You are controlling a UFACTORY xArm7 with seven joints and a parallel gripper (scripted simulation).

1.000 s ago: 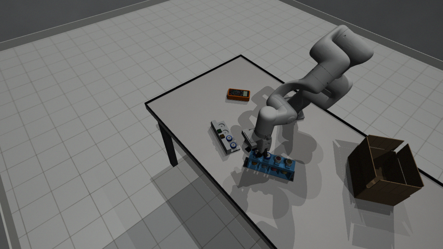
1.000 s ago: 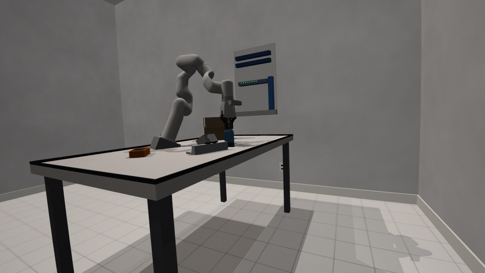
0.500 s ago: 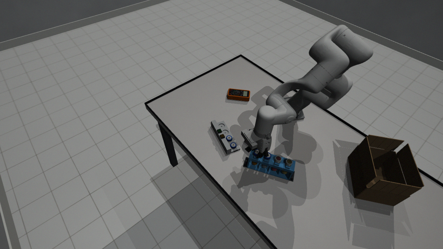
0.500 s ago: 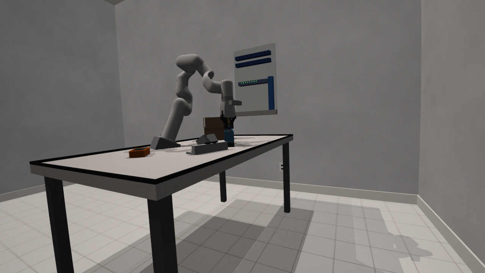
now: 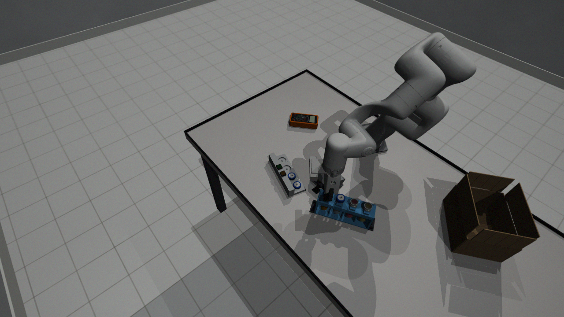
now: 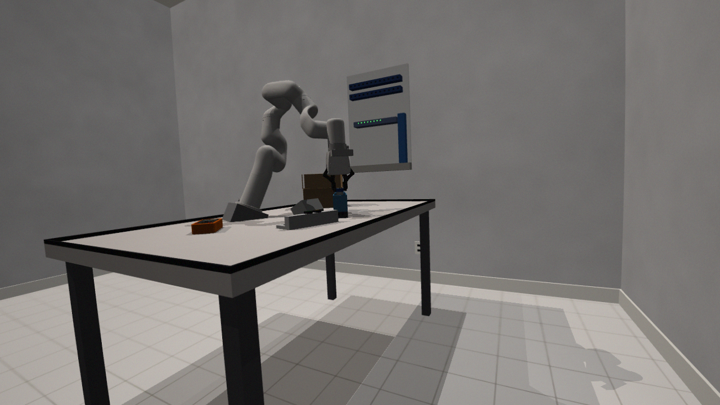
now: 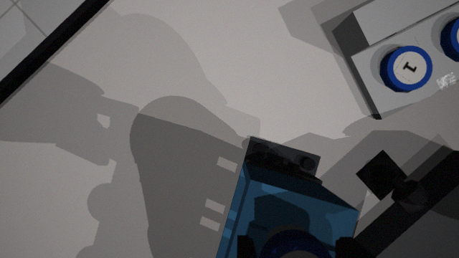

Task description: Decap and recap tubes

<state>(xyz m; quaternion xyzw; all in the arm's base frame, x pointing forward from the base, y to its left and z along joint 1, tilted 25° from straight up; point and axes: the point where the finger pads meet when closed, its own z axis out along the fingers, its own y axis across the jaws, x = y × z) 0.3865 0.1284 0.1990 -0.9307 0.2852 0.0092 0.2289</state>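
My gripper is now 10 mm above the cap 4. Round my hand: cap 3 (40 mm to the left, 40 mm behind, 20 mm below); blue key (120 mm behind, 90 mm to the right, 60 mm below); key housing (110 mm to the right, 100 mm behind, 80 mm below).
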